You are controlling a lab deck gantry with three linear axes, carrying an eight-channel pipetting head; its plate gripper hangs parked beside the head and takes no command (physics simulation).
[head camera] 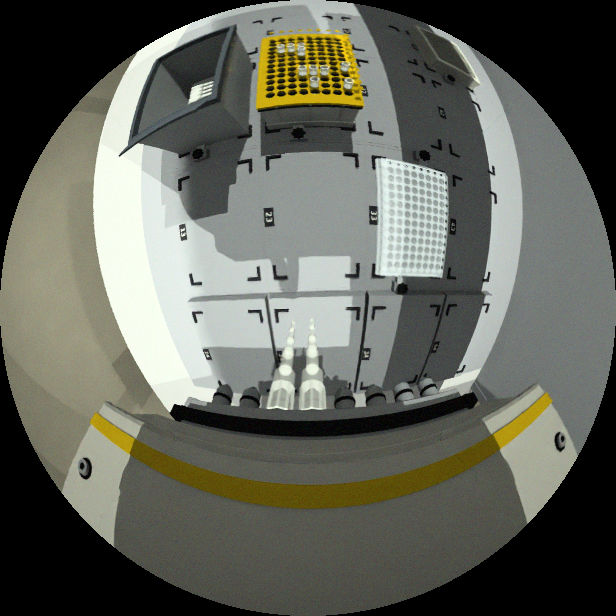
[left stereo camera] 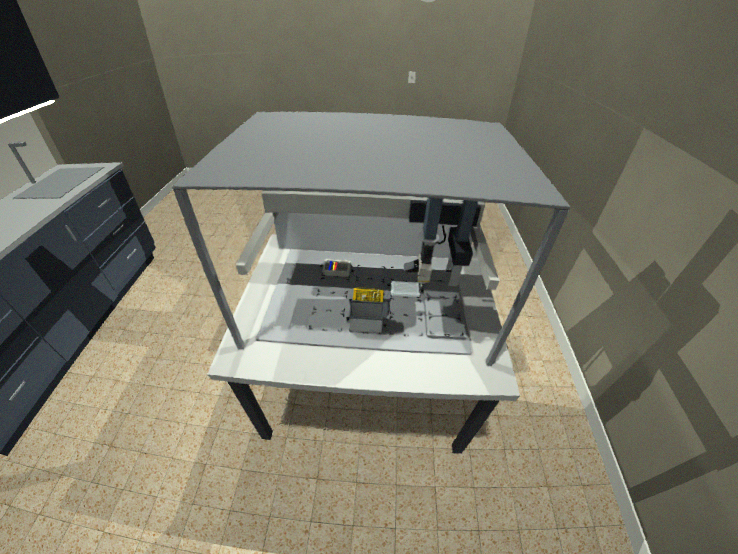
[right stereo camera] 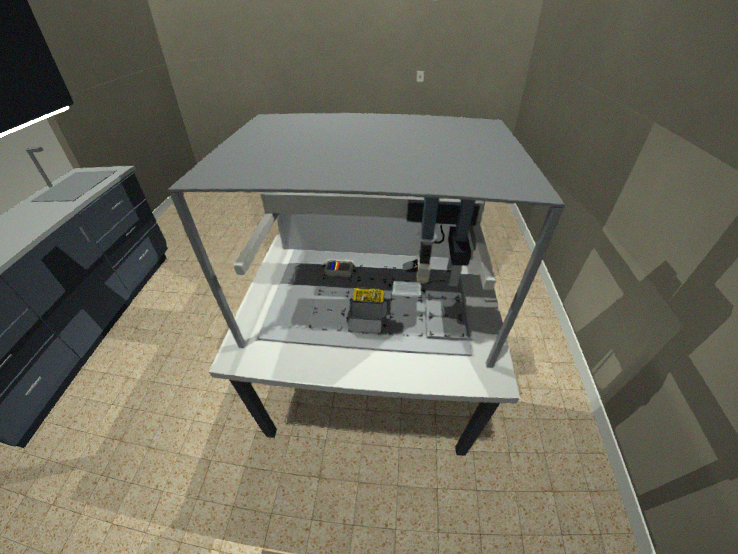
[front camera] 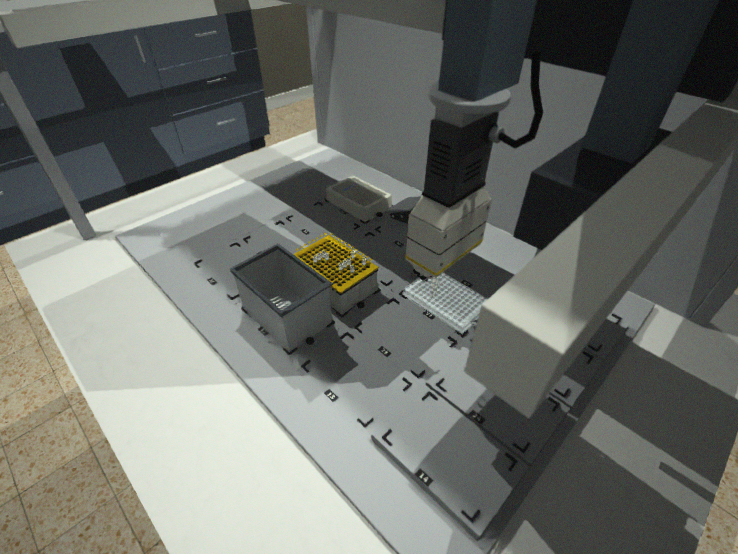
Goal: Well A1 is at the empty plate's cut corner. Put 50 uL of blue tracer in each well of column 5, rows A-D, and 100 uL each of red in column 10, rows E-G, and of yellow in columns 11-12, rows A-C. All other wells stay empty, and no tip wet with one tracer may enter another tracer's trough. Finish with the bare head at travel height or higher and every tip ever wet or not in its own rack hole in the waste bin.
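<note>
The pipetting head [front camera: 447, 238] [left stereo camera: 423, 271] [right stereo camera: 422, 271] carries two clear tips [head camera: 296, 393]; its other nozzles are bare. In the front view it hangs above the clear plate [front camera: 447, 302] [head camera: 412, 218] [left stereo camera: 405, 289] [right stereo camera: 407, 289]; I make out no colour in the wells. The yellow tip rack [front camera: 359, 279] [head camera: 310, 105] holds several tips. The waste bin [front camera: 292, 333] [head camera: 224, 114] [left stereo camera: 366, 326] [right stereo camera: 365, 325] contains several tips. Blue, yellow and red show in the trough holder [front camera: 351, 208] [head camera: 471, 80] [left stereo camera: 336, 274] [right stereo camera: 338, 274]. My parked gripper [left stereo camera: 454, 280] [right stereo camera: 454, 280] is beside the head; its finger gap cannot be made out.
The waste bin stands directly in front of the tip rack. The trough holder is at the back left. A pale beam [front camera: 536, 357] crosses the deck's right side in the front view. Grey posts [left stereo camera: 211, 268] [right stereo camera: 208, 268] stand at the table's front corners.
</note>
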